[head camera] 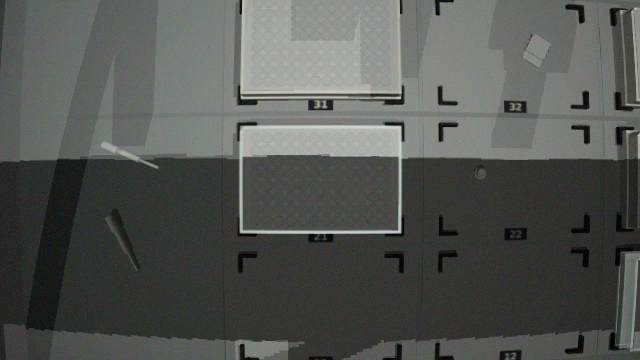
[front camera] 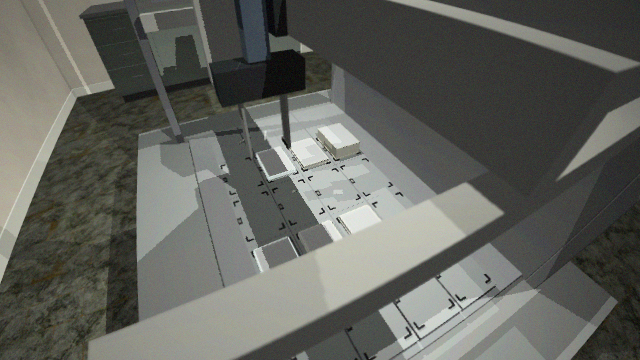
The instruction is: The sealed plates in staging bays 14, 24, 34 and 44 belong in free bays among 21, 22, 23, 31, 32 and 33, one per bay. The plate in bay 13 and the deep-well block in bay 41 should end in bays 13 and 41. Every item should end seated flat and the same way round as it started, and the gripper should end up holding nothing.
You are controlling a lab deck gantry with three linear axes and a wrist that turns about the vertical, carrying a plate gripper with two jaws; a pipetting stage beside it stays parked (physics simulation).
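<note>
My gripper is open and empty; its two jaws stand apart at the far end of the sealed plate in bay 21, one on each side. Whether they touch it I cannot tell. That plate lies flat. A second sealed plate lies flat in bay 31. Sealed plates in bay 23 and bay 33 show partly. The plate in bay 13 is partly hidden by a beam. The tall cream deep-well block stands in bay 41.
A pale beam crosses the front view and hides part of the deck. A small pale block lies in bay 32 and a small round knob in bay 22. Two thin rods lie left of bay 21.
</note>
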